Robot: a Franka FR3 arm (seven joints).
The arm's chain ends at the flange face. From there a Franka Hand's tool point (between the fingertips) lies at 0.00 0.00 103.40 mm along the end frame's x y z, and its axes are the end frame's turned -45 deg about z.
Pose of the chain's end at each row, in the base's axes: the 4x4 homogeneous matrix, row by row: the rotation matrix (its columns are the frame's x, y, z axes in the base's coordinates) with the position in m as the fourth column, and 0 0 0 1 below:
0.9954, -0.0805, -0.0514, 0.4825; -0.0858, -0.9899, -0.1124, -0.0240; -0.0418, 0.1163, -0.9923, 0.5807; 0, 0, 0, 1
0.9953, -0.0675, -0.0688, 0.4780; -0.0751, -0.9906, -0.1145, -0.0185; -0.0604, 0.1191, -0.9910, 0.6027; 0, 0, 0, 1
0.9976, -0.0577, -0.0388, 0.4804; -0.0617, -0.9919, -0.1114, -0.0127; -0.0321, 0.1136, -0.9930, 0.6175; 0, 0, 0, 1
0.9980, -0.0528, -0.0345, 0.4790; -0.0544, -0.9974, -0.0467, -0.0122; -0.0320, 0.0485, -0.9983, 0.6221; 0, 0, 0, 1
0.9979, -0.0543, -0.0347, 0.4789; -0.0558, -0.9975, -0.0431, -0.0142; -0.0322, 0.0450, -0.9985, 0.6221; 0, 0, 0, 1
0.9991, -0.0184, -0.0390, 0.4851; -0.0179, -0.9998, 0.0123, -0.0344; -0.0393, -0.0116, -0.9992, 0.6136; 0, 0, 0, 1
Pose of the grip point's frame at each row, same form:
0.7608, 0.6469, -0.0514, 0.4772; 0.6393, -0.7606, -0.1124, -0.0356; -0.1118, 0.0527, -0.9923, 0.4781; 0, 0, 0, 1
0.7515, 0.6561, -0.0688, 0.4709; 0.6474, -0.7536, -0.1145, -0.0303; -0.1269, 0.0415, -0.9910, 0.5002; 0, 0, 0, 1
0.7462, 0.6646, -0.0388, 0.4764; 0.6578, -0.7450, -0.1114, -0.0242; -0.1030, 0.0576, -0.9930, 0.5148; 0, 0, 0, 1
0.7430, 0.6684, -0.0345, 0.4754; 0.6668, -0.7437, -0.0467, -0.0170; -0.0569, 0.0117, -0.9983, 0.5189; 0, 0, 0, 1
0.7440, 0.6672, -0.0347, 0.4753; 0.6659, -0.7448, -0.0431, -0.0187; -0.0546, 0.0091, -0.9985, 0.5189; 0, 0, 0, 1
0.7195, 0.6935, -0.0390, 0.4811; 0.6943, -0.7196, 0.0123, -0.0331; -0.0196, -0.0360, -0.9992, 0.5103; 0, 0, 0, 1

